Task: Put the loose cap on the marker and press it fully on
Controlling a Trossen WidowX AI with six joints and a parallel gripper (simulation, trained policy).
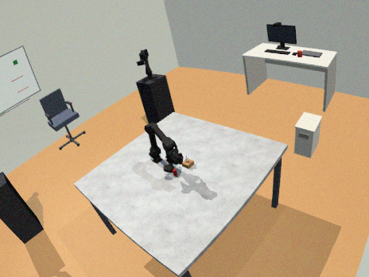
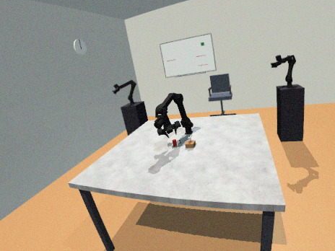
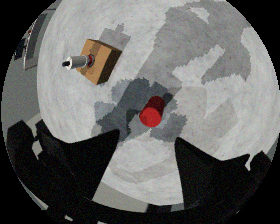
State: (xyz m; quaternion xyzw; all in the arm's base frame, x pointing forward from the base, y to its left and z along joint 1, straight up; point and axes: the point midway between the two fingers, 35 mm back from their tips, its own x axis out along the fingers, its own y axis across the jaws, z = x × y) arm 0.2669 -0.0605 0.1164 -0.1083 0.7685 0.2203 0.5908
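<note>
Right now my gripper tip is 1 cm to the right of the red marker cap and 6 cm above it. Also, from my gripper tip: holder block: 1 cm ahead, 14 cm to the left, 7 cm below.
</note>
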